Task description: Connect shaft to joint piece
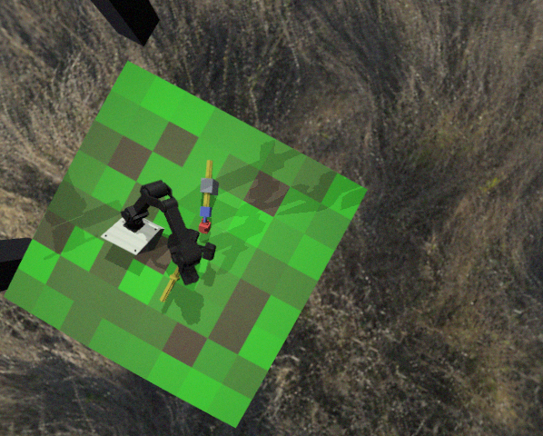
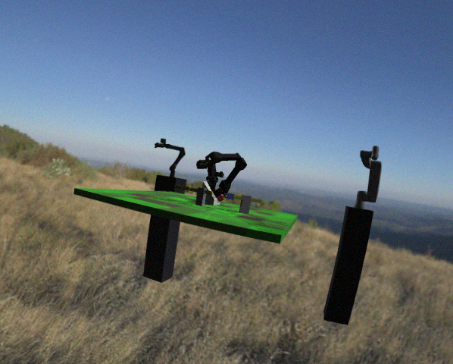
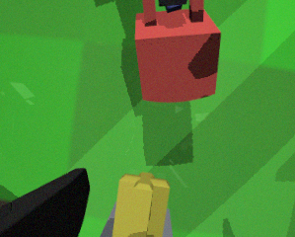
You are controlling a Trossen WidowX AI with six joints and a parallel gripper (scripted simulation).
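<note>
The red joint piece lies 60 mm to the left of my gripper tip, 40 mm below it and 10 mm behind it.
</note>
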